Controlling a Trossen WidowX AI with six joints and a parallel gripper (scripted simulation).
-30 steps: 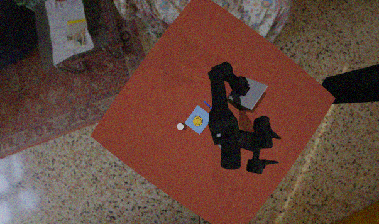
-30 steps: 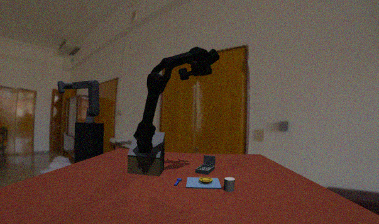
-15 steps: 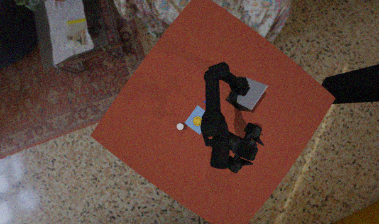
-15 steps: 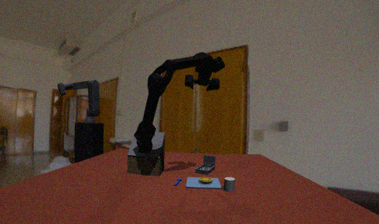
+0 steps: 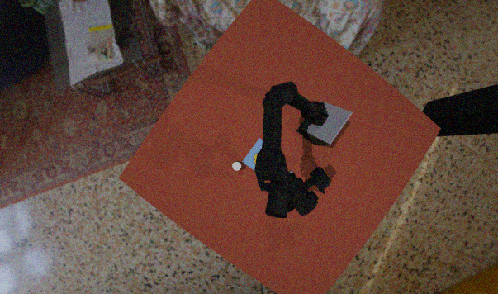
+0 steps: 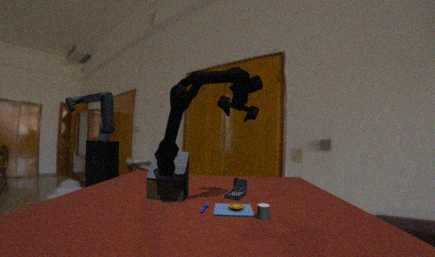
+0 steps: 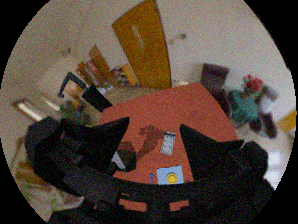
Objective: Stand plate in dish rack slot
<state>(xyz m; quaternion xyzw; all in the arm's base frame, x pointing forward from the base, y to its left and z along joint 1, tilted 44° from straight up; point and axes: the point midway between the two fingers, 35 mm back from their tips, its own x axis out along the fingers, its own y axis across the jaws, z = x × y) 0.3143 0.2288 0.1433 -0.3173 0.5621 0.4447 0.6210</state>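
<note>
My gripper tip is 20 cm to the left of the yellow plate and 37 cm above it. Also, from my gripper tip: blue spoon (12 cm behind, 19 cm to the right, 38 cm below); light blue mat (1 cm behind, 20 cm to the right, 38 cm below); grey dish rack (1 cm ahead, 1 cm to the left, 36 cm below).
</note>
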